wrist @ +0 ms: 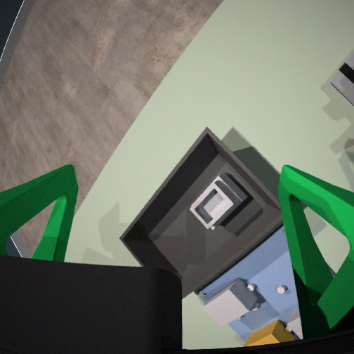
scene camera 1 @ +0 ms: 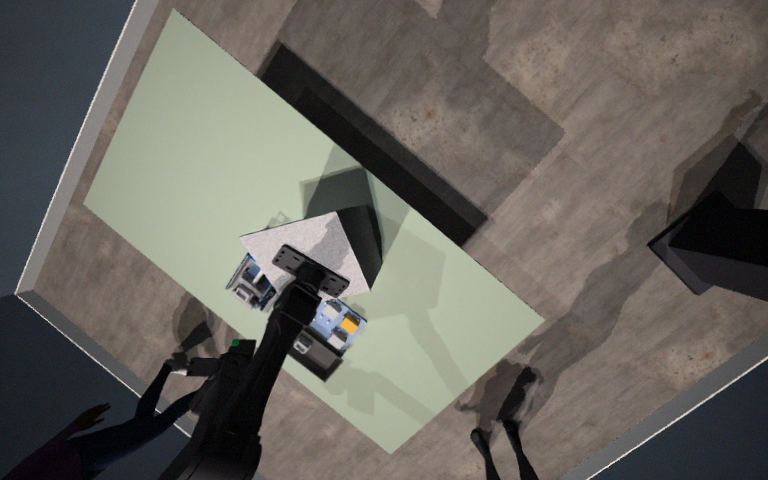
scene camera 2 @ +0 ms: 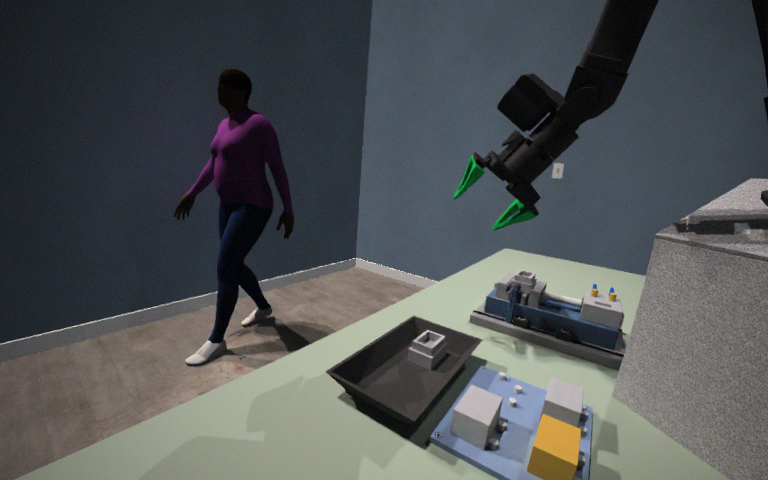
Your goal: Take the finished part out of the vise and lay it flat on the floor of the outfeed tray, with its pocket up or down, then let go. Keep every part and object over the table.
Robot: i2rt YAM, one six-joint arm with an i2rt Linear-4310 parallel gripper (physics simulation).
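Frame: origin at the arm's base, x back, y down, z right, level; millimetres.
Seen in the pictures: gripper, fingertip midpoint: [scene camera 2: 474,213]; arm's base at its link origin: [scene camera 1: 312,271].
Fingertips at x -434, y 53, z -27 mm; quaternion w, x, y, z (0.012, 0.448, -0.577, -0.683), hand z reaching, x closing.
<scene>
Offsets run from my fingertips to a thing's top centre. "spot": to the spot under its first point.
A grey block-shaped part with a square pocket {dx +4, dy +205, dz -119 mm} [scene camera 1: 303,342] [scene camera 2: 428,348] [wrist: 214,202] stands pocket up in the dark outfeed tray {spot: dx +3, dy +240, dz -246 mm} [scene camera 1: 326,362] [scene camera 2: 390,390] [wrist: 182,250], toward one end. The blue and grey vise {dx +127, dy +153, dz +192 mm} [scene camera 1: 240,285] [scene camera 2: 555,318] stands beyond the tray in the second scene view; a grey corner of it [wrist: 343,84] shows at the wrist view's right edge. Another small grey pocketed part {dx +64, dy +137, dz +184 mm} [scene camera 2: 525,277] sits at the vise's jaws. My gripper [scene camera 2: 474,213] [wrist: 177,176] is open and empty, high above the tray, its green fingers wide apart. The arm partly covers the first scene view.
A blue fixture plate {dx +173, dy +244, dz -156 mm} [scene camera 1: 325,321] [scene camera 2: 518,421] [wrist: 265,265] with grey blocks, small pins and a yellow block {dx +223, dy +208, dz -196 mm} [scene camera 1: 349,323] [scene camera 2: 555,447] [wrist: 271,334] lies beside the tray. A tall speckled grey box [scene camera 1: 263,243] [scene camera 2: 673,339] stands near the vise and plate. A person [scene camera 2: 243,164] is off the table.
</scene>
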